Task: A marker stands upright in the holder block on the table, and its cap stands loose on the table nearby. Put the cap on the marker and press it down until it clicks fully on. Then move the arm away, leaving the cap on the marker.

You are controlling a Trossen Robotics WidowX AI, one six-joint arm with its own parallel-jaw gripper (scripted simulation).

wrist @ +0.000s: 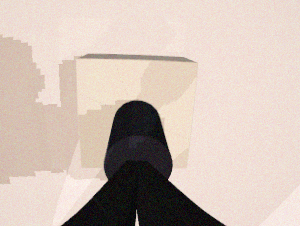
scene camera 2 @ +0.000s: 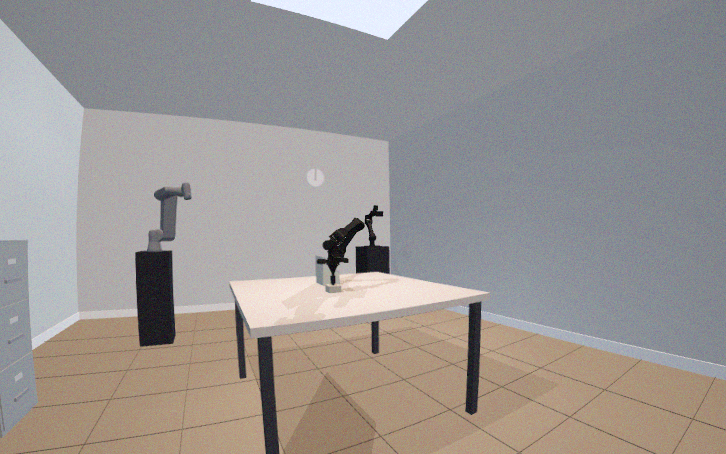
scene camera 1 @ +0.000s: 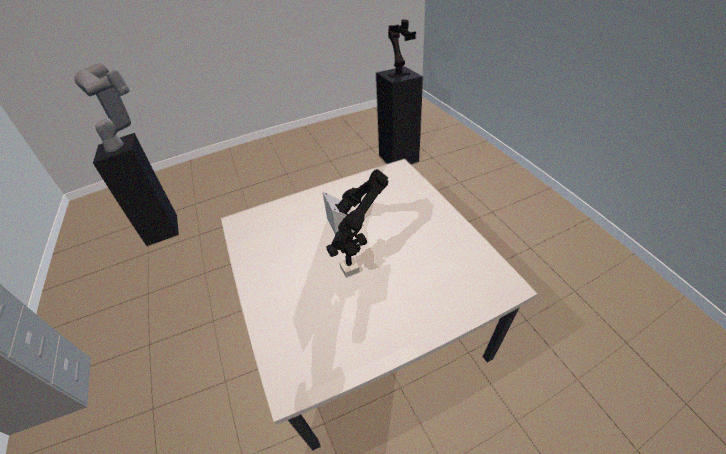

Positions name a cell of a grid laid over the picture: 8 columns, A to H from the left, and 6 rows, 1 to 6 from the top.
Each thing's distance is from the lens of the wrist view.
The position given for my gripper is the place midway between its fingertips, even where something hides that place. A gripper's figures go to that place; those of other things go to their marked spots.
my gripper (wrist: D5): 0.10 m
dark cap (wrist: D4): 0.09 m
